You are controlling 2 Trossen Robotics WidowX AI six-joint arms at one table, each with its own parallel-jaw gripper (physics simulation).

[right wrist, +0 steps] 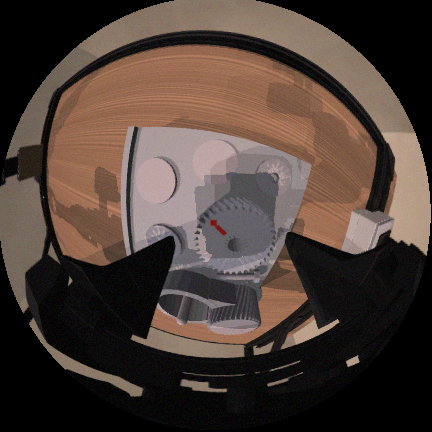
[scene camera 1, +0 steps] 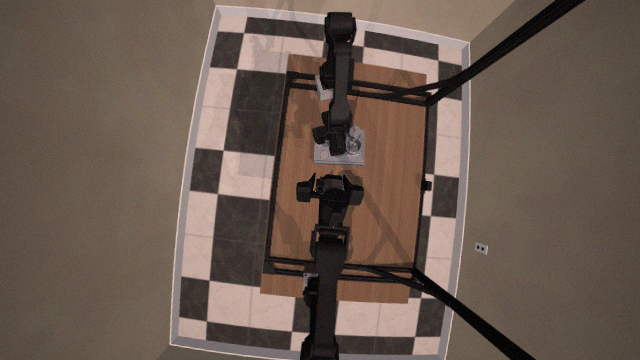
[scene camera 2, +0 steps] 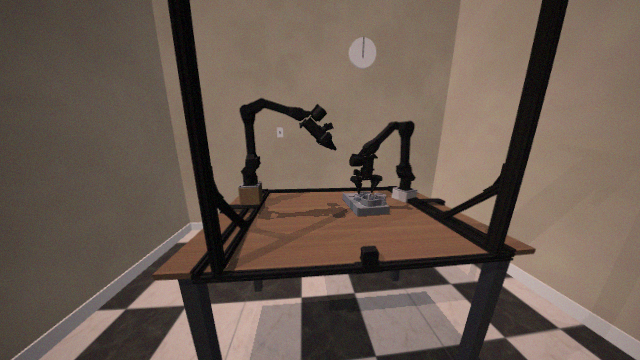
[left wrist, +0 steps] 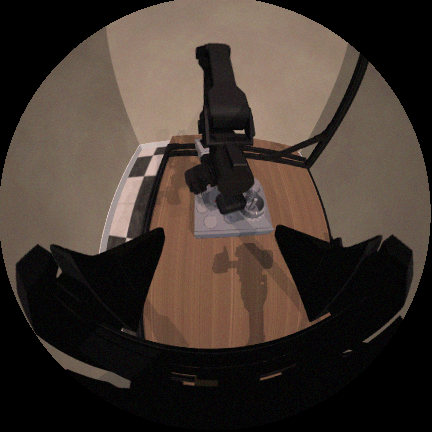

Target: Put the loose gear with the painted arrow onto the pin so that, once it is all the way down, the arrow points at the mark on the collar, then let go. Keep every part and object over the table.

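The loose gear point(right wrist: 252, 225) lies flat on the grey board point(scene camera 1: 325, 161) point(scene camera 2: 372, 211) point(left wrist: 215, 233) point(right wrist: 150, 137); its red arrow point(right wrist: 218, 228) points to the upper left in the right wrist view. The collar point(right wrist: 187, 281) point(scene camera 2: 371, 202) stands nearby around the upright pin point(right wrist: 183, 309). The mark on the collar cannot be made out. My right gripper point(right wrist: 231, 240) point(scene camera 2: 366, 192) is open and points down low over the board, its fingertips to either side of the gear; whether they touch it cannot be told. My left gripper point(left wrist: 220, 232) point(scene camera 2: 334, 148) is open and empty, high above the table.
A thick gear point(right wrist: 234, 312) stands against the collar. Small gears point(right wrist: 274, 176) point(right wrist: 162, 236) and round flat discs point(right wrist: 156, 180) point(right wrist: 215, 157) sit elsewhere on the board. A black frame point(scene camera 2: 320, 272) runs around the table point(scene camera 2: 300, 245). The right arm's pale base block point(scene camera 2: 404, 194) is near the board.
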